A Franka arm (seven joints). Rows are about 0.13 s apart.
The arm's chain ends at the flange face. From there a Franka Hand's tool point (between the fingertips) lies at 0.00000 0.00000 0.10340 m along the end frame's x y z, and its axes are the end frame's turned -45 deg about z.
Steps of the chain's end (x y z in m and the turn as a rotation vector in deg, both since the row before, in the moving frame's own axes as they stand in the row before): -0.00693 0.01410 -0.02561 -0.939 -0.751 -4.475; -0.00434 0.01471 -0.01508 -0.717 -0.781 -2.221; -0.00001 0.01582 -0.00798 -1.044 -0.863 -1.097; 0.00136 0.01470 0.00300 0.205 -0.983 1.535; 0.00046 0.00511 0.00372 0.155 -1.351 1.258; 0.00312 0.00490 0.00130 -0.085 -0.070 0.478; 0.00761 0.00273 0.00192 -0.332 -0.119 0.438
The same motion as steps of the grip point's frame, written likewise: -0.01702 0.00539 -0.02563 -0.133 -1.195 -4.475; -0.01538 0.00729 -0.01510 0.045 -1.059 -2.221; -0.01362 0.01143 -0.00801 -0.128 -1.348 -1.097; -0.01041 0.00983 0.00298 0.840 -0.550 1.535; -0.00479 0.00200 0.00369 1.065 -0.846 1.258; -0.00146 0.00569 0.00130 -0.011 -0.110 0.478; 0.00287 0.00758 0.00192 -0.151 -0.319 0.438
